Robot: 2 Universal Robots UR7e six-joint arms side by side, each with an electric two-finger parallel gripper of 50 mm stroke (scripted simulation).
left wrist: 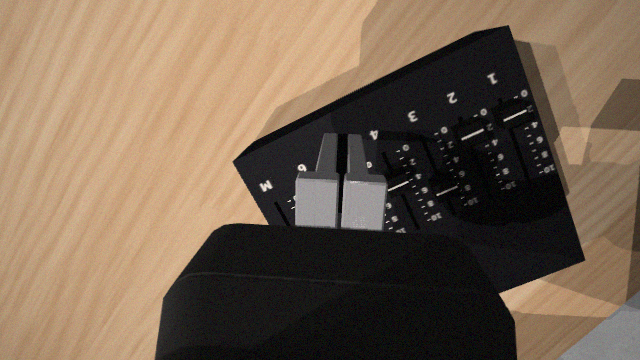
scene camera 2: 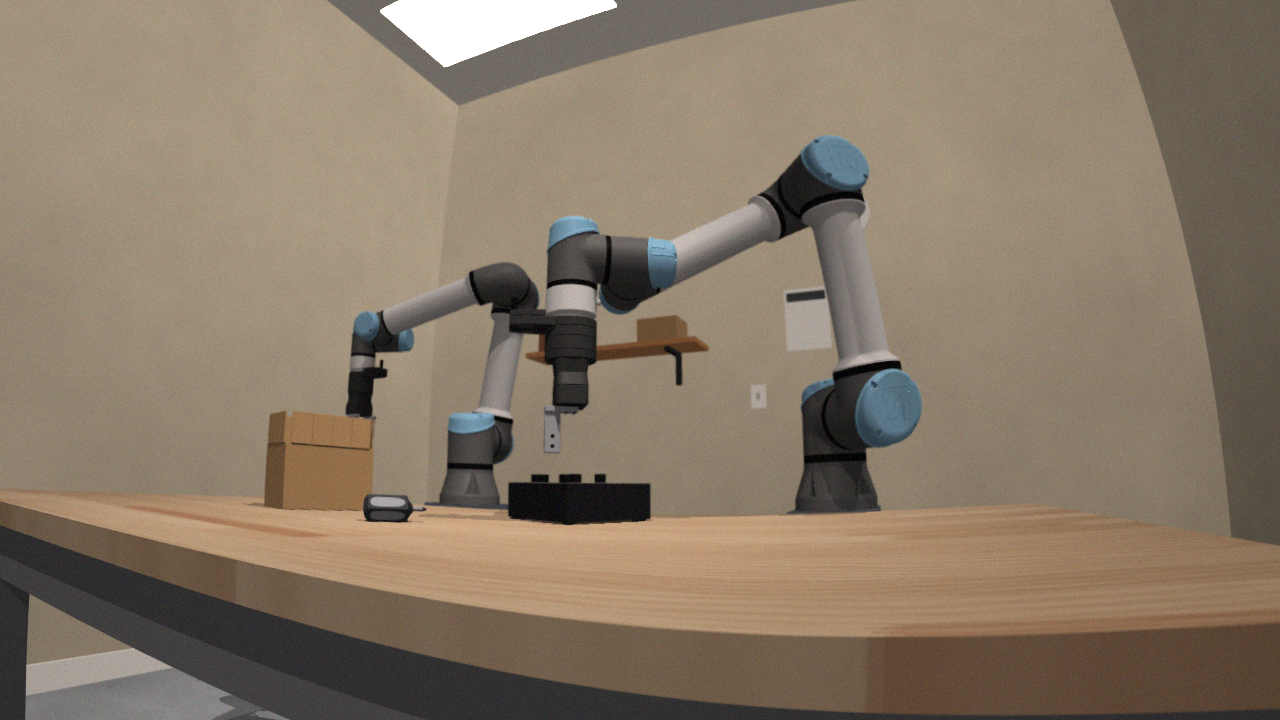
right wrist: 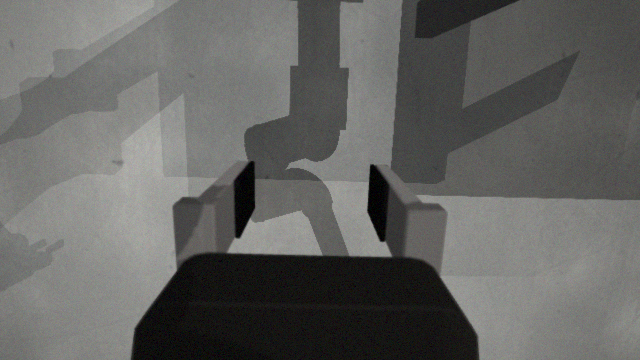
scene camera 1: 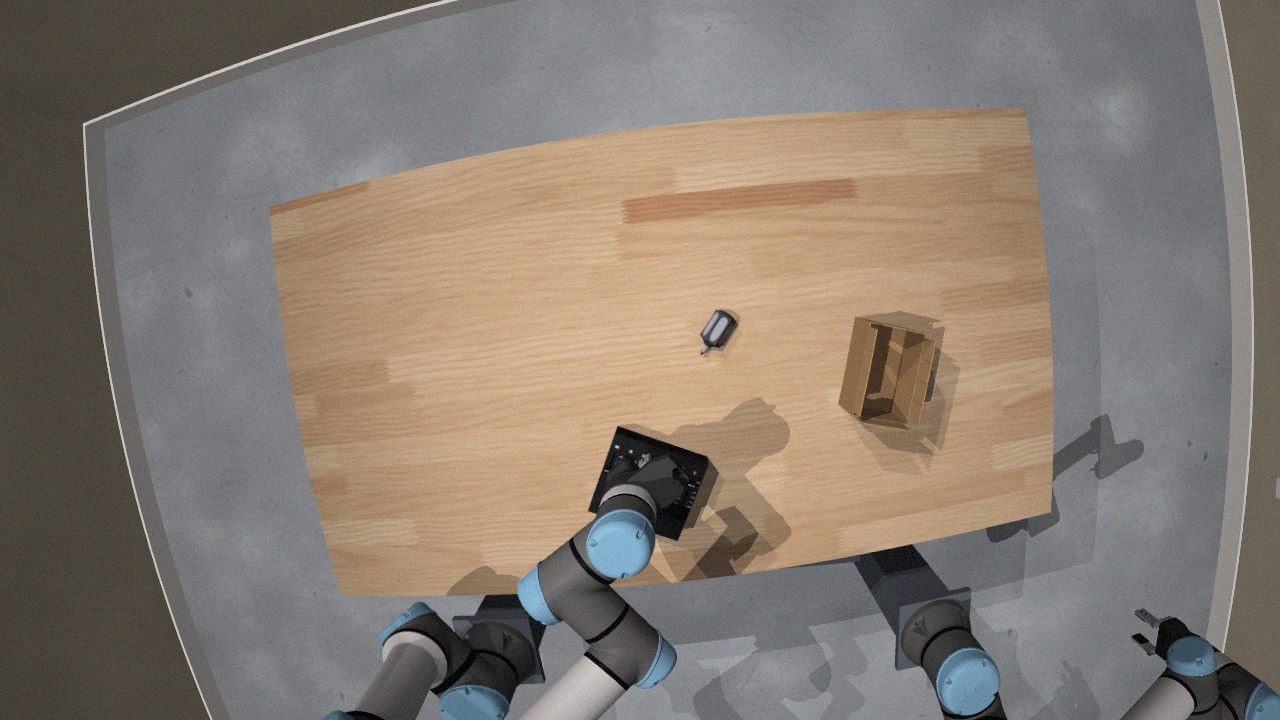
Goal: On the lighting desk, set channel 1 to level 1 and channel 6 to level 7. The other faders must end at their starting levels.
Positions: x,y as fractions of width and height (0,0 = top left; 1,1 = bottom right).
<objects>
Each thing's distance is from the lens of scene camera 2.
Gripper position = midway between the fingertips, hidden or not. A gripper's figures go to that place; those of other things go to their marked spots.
right gripper (scene camera 2: 0.28,0.61): 185 cm
cardboard box (scene camera 2: 0.25,0.65): 102 cm
grey-and-black tool (scene camera 2: 0.29,0.70): 79 cm
The marked spots on the grey-and-black tool and the cardboard box are 25 cm apart.
</objects>
